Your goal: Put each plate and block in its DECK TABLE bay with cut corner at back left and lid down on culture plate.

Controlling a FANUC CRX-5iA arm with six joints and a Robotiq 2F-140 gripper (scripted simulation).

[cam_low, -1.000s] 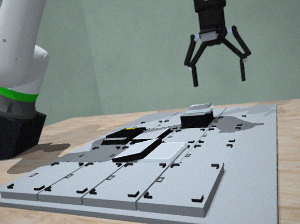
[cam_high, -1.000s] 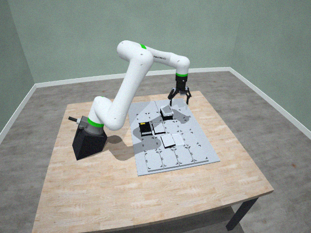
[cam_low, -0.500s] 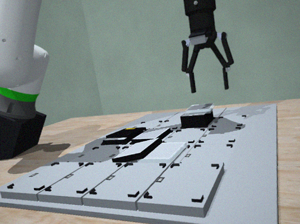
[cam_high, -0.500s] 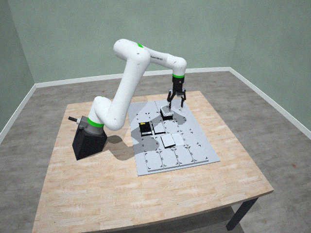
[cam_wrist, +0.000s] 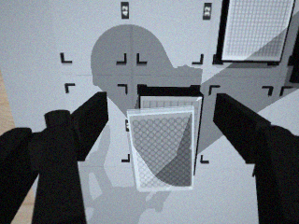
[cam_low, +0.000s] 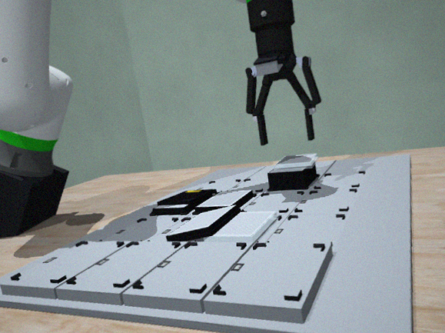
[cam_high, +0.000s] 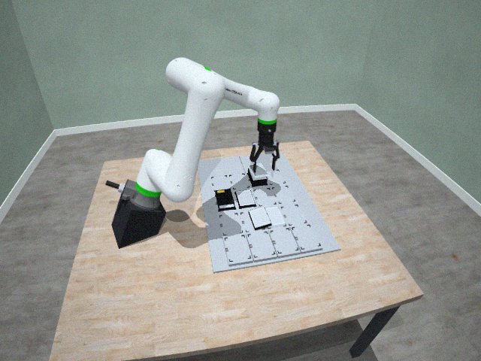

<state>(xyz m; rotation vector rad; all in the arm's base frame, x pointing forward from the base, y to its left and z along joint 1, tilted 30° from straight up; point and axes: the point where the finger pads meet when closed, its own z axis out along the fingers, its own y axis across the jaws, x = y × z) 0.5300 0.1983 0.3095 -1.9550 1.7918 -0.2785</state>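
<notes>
The black culture plate lid lies 220 mm behind my hand, 120 mm below it and 100 mm to the right of it. Also, from my hand: flat white plate: 260 mm to the right, 120 mm below, 20 mm ahead; black deep-well block: 110 mm below, 70 mm to the left, 30 mm behind.
</notes>
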